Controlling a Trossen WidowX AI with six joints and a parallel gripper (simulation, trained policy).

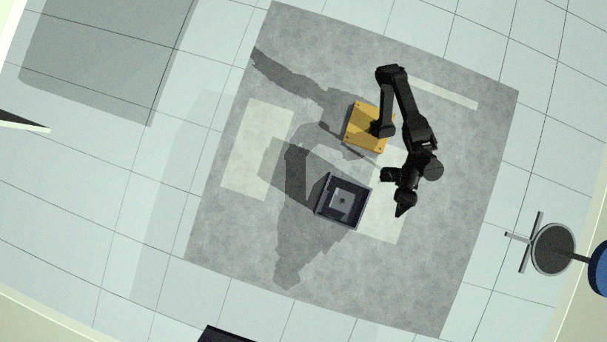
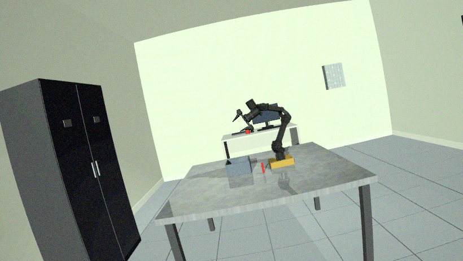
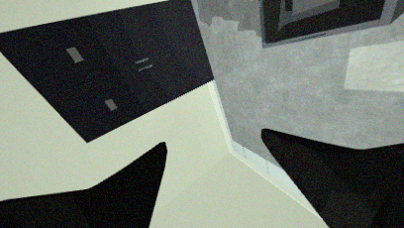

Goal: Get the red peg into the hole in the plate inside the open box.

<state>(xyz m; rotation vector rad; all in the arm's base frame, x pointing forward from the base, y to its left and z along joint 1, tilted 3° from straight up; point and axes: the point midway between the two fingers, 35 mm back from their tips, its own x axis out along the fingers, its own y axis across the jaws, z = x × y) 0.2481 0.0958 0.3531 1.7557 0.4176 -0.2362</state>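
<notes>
My gripper tip is 14 cm past the red peg, 3 cm to the right of it and 34 cm above it. Also, from my gripper tip: grey box: 5 cm ahead, 12 cm to the right, 35 cm below; then light grey plate: 5 cm ahead, 12 cm to the right, 33 cm below.
</notes>
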